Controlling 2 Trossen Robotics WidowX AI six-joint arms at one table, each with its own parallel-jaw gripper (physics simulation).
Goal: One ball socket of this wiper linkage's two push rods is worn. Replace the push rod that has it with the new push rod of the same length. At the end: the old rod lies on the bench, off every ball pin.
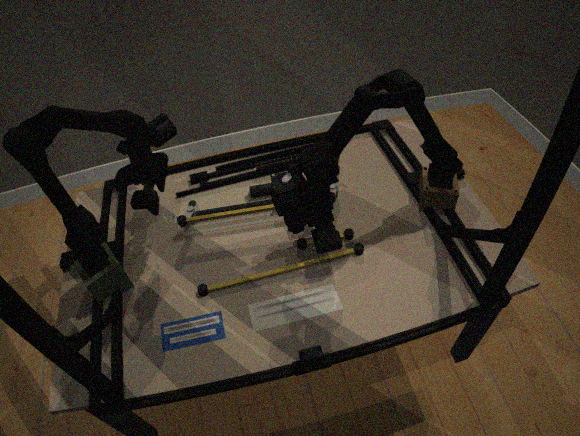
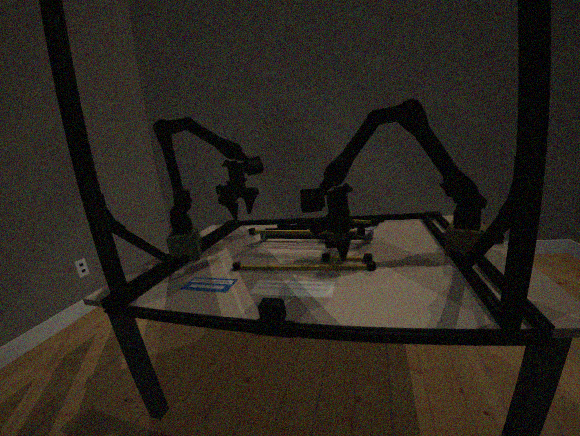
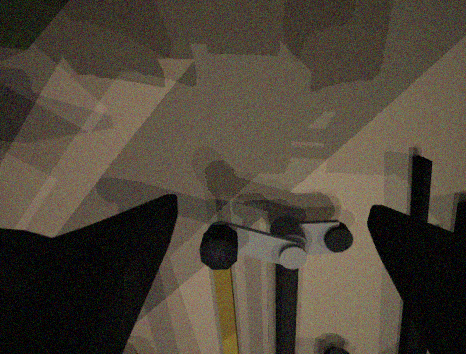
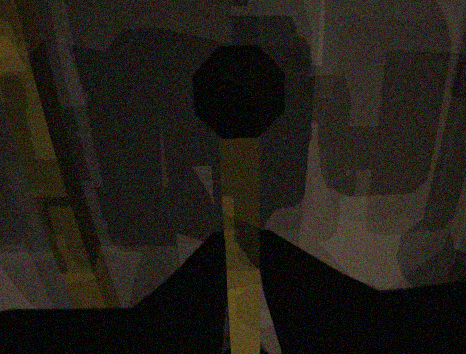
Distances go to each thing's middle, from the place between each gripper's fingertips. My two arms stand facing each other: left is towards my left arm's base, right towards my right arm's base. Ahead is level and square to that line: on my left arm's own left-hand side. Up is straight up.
My left gripper is now 270 mm to the left of the wiper linkage [image 1: 192, 209] and 70 mm above it.
Right now the wiper linkage is 18 cm ahead of my right hand, 12 cm to the left of it and 3 cm above it.
